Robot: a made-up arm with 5 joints.
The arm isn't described. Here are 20 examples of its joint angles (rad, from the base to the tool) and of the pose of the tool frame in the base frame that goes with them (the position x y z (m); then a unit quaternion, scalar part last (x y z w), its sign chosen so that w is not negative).
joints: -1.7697 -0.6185 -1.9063 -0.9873 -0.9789
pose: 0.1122 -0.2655 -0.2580 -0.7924 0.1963 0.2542 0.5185
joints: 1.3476 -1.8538 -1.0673 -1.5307 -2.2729
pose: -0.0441 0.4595 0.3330 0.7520 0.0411 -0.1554 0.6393
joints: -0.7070 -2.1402 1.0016 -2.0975 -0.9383
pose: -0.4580 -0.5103 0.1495 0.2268 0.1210 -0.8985 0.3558
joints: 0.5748 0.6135 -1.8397 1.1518 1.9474
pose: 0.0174 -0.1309 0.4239 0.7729 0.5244 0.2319 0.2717
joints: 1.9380 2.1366 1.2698 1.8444 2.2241
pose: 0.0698 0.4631 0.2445 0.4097 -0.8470 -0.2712 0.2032
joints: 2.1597 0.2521 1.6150 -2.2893 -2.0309
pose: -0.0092 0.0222 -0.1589 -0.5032 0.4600 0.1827 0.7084
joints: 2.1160 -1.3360 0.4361 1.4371 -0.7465
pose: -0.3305 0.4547 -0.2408 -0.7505 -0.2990 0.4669 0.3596
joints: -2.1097 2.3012 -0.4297 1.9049 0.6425
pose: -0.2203 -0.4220 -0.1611 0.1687 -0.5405 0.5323 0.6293
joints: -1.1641 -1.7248 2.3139 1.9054 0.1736
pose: -0.4934 -0.1261 0.0609 0.4486 -0.7010 -0.4816 0.2746
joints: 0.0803 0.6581 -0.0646 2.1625 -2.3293
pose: 0.0632 -0.0072 0.6258 -0.8997 -0.1544 -0.4056 0.0473
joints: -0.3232 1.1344 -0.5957 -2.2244 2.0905
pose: 0.0217 -0.1004 0.6657 -0.3323 0.5179 0.3085 0.7254
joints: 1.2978 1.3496 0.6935 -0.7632 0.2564
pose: 0.4555 0.3109 0.3442 -0.6212 0.1497 -0.4787 0.6021
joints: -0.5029 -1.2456 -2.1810 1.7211 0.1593
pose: 0.0856 -0.0669 0.1032 0.1770 0.9130 0.1289 0.3441
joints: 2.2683 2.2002 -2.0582 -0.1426 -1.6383
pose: -0.3263 0.2185 -0.0523 -0.3178 0.8040 -0.4340 0.2533
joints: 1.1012 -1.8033 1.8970 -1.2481 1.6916
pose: -0.2800 -0.1367 0.1528 0.9094 0.2131 0.1024 0.3423
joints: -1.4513 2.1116 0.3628 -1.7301 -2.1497
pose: 0.1577 -0.4773 -0.0497 0.3032 -0.4801 -0.6173 0.5446
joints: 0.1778 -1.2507 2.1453 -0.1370 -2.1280
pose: -0.2616 0.0144 0.1225 0.0742 0.4733 -0.8457 0.2352
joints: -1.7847 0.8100 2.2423 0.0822 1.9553
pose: 0.1848 0.0059 -0.0593 -0.2339 0.9414 -0.1111 0.2160
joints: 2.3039 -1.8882 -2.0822 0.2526 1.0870
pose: 0.0119 0.0180 -0.2003 0.1541 0.8201 -0.5399 0.1106
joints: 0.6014 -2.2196 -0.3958 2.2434 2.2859
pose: -0.0621 0.1516 0.5093 -0.1163 0.8796 -0.3928 0.2419
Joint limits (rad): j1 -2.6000..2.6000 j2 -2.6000..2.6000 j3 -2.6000..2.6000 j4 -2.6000..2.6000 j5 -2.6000..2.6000
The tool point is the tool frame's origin. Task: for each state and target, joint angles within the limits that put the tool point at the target. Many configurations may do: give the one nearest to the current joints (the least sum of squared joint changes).
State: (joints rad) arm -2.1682 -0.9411 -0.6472 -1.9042 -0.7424
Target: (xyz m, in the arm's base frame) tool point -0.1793 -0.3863 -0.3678
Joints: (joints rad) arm -2.3805 -0.9562 -0.3463 -1.9790 -1.1891
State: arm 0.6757 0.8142 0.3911 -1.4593 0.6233
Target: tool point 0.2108 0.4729 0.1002
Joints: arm 0.8171 0.6030 0.6403 -1.5467 0.6978
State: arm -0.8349 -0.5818 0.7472 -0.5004 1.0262
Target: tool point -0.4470 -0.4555 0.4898
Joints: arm -1.2169 -1.2316 0.1004 -0.8525 0.6588
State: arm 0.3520 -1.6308 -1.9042 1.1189 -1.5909
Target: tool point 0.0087 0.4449 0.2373
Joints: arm 1.1431 -2.0991 -1.3752 1.0379 -1.5791
